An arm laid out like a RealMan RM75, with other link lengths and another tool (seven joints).
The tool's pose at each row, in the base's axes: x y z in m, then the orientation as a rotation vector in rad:
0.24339, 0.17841, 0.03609, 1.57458, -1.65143, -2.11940
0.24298, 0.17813, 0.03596, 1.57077, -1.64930, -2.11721
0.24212, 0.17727, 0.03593, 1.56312, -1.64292, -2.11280
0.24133, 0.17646, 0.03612, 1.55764, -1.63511, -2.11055
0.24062, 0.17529, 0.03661, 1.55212, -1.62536, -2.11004
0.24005, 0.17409, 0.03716, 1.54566, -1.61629, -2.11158
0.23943, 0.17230, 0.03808, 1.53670, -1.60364, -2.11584
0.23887, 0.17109, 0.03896, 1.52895, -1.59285, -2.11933
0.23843, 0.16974, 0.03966, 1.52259, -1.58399, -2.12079
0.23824, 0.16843, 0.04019, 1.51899, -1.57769, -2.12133
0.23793, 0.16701, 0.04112, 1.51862, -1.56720, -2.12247
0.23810, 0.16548, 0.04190, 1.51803, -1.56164, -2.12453
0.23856, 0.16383, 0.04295, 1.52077, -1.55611, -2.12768
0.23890, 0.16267, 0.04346, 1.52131, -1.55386, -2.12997
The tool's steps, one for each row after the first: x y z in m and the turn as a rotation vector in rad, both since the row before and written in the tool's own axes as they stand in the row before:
0.00044, 0.00024, 0.00010, -0.00250, 0.00145, 0.00369
0.00092, 0.00080, 0.00000, -0.00650, 0.00352, 0.00749
0.00072, 0.00090, -0.00002, -0.00694, 0.00283, 0.00503
0.00069, 0.00123, -0.00034, -0.00833, 0.00219, 0.00428
0.00060, 0.00122, -0.00045, -0.00813, 0.00040, 0.00389
0.00073, 0.00179, -0.00083, -0.01133, -0.00091, 0.00434
0.00040, 0.00148, -0.00046, -0.00970, -0.00075, 0.00381
0.00054, 0.00135, -0.00062, -0.00797, 0.00031, 0.00379
0.00051, 0.00109, -0.00076, -0.00542, 0.00073, 0.00231
0.00038, 0.00151, -0.00075, -0.00750, 0.00219, -0.00009
0.00030, 0.00123, -0.00117, -0.00408, 0.00009, -0.00053
0.00005, 0.00137, -0.00146, -0.00315, 0.00004, -0.00333
0.00017, 0.00079, -0.00103, -0.00143, -0.00079, -0.00148

